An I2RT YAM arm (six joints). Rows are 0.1 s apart.
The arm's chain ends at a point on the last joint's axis. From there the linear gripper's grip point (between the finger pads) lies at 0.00 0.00 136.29 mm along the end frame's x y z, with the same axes.
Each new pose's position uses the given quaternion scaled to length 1; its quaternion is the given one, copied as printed.
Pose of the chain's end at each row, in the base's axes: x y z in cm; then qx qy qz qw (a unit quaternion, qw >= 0):
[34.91 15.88 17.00 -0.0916 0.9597 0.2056 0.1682]
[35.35 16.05 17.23 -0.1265 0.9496 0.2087 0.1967]
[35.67 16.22 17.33 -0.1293 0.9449 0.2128 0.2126]
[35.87 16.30 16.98 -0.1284 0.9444 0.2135 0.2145]
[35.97 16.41 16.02 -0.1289 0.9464 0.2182 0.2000]
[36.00 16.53 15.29 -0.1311 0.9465 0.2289 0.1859]
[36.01 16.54 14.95 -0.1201 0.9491 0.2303 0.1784]
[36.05 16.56 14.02 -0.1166 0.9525 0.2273 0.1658]
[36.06 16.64 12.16 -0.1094 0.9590 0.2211 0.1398]
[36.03 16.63 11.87 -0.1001 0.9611 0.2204 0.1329]
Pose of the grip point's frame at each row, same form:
[38.80 21.68 5.29 -0.0916 0.9597 0.2056 0.1682]
[39.72 22.13 5.84 -0.1265 0.9496 0.2087 0.1967]
[40.40 22.45 6.17 -0.1293 0.9449 0.2128 0.2126]
[40.64 22.55 5.85 -0.1284 0.9444 0.2135 0.2145]
[40.36 22.74 4.78 -0.1289 0.9464 0.2182 0.2000]
[39.98 23.10 4.03 -0.1311 0.9465 0.2289 0.1859]
[39.87 23.08 3.63 -0.1201 0.9491 0.2303 0.1784]
[39.63 22.99 2.55 -0.1166 0.9525 0.2273 0.1658]
[39.05 22.84 0.40 -0.1094 0.9590 0.2211 0.1398]
[38.91 22.77 0.05 -0.1001 0.9611 0.2204 0.1329]

